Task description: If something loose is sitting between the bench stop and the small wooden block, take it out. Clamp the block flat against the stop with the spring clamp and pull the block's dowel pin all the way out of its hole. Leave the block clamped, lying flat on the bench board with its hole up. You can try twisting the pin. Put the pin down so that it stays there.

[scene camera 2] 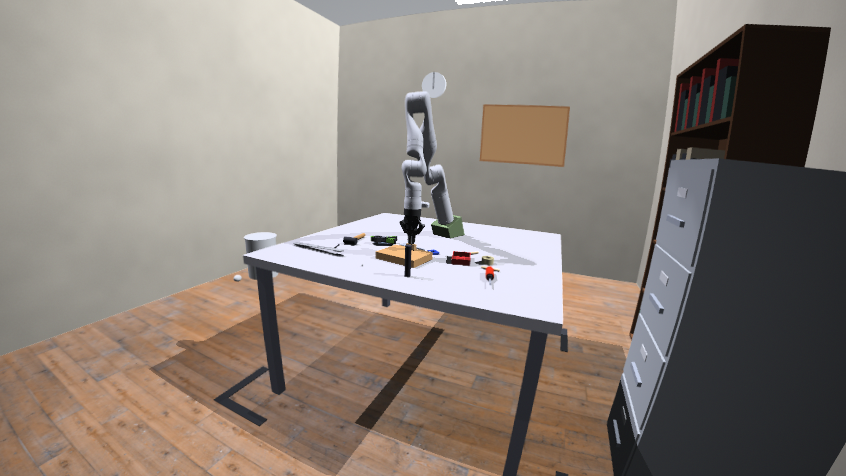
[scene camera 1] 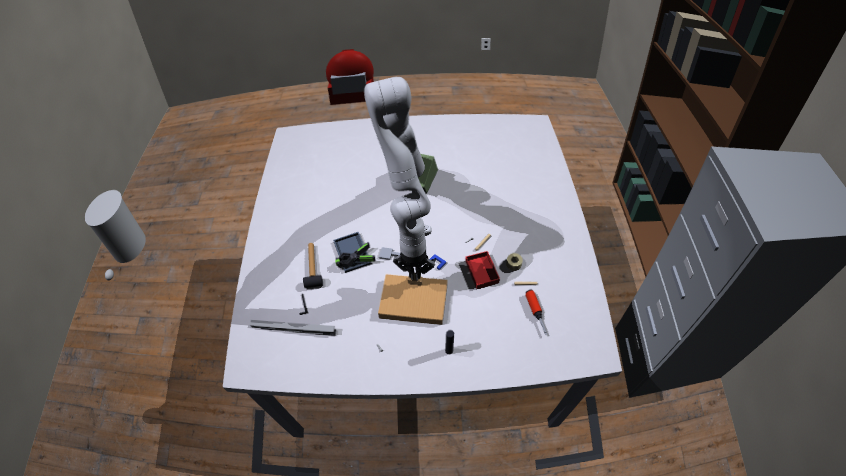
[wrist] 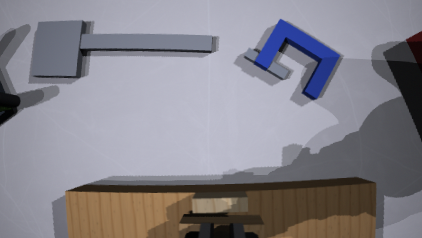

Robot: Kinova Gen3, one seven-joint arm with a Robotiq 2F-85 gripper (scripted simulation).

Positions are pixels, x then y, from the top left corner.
wooden bench board: scene camera 2; scene camera 1 401, 301; wrist
same spot on wooden bench board: [wrist: 342, 200] = [scene camera 2: 426, 251]
